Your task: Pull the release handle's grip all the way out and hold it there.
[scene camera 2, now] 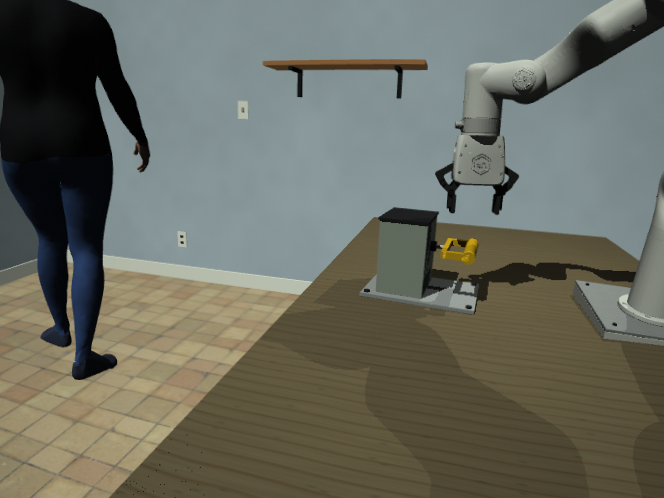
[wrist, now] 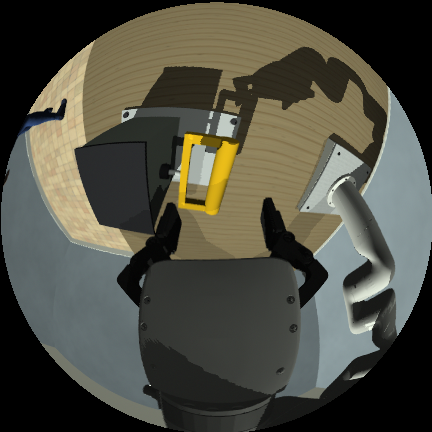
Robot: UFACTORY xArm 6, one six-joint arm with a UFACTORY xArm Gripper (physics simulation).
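The release handle's yellow grip (scene camera 2: pixel 470 250) (wrist: pixel 221 177) is a thick bar on a yellow frame, on the side of a grey box (scene camera 2: pixel 402 257) (wrist: pixel 115 185) with a dark top. A thin metal rod shows between the box and the yellow frame. The box stands on a light metal base plate (scene camera 2: pixel 447 304) (wrist: pixel 131 113). My gripper (scene camera 2: pixel 474 206) (wrist: pixel 219 209) is open and empty, fingers pointing down. In the scene view it hangs above the yellow grip, with a clear gap between them. In the wrist view the grip lies ahead of the fingertips.
The wooden table (scene camera 2: pixel 332 428) (wrist: pixel 280 150) carries the box and, at the right, the arm's base plate (scene camera 2: pixel 595 316) (wrist: pixel 320 180). A person (scene camera 2: pixel 58 107) stands on the tiled floor at the left. A wall shelf (scene camera 2: pixel 343 64) hangs behind.
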